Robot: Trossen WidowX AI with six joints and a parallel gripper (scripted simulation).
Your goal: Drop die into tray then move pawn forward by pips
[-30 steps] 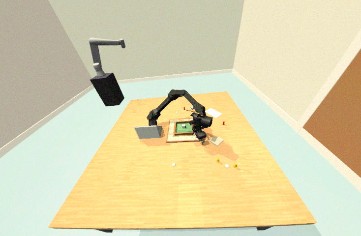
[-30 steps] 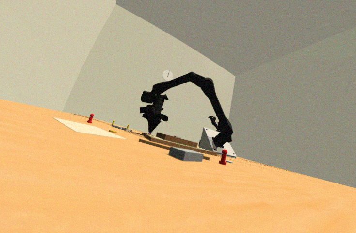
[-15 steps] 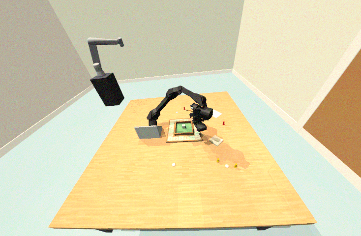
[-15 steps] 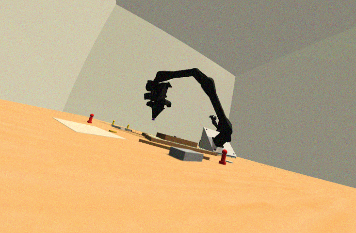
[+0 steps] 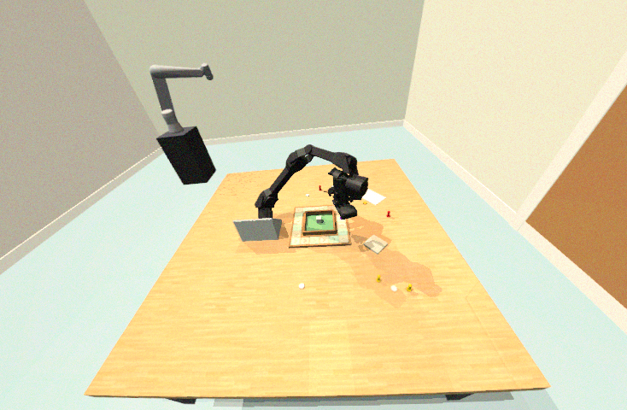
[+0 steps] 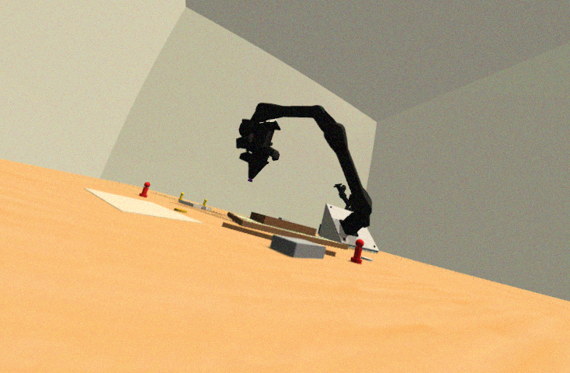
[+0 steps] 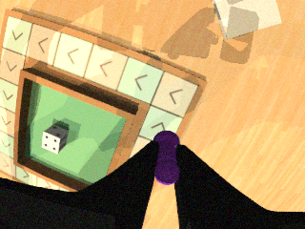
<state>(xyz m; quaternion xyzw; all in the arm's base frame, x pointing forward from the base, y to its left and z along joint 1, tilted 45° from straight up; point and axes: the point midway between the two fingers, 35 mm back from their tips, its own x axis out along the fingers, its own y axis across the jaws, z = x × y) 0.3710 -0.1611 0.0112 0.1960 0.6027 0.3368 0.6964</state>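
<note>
Right now the white die is 12 cm to the left of my gripper tip, 12 cm below it and 11 cm behind it. Also, from my gripper tip: purple pawn 1 cm above; white block 14 cm below, 14 cm ahead, 5 cm to the right; green dice tray 13 cm below, 10 cm to the left, 10 cm behind.
</note>
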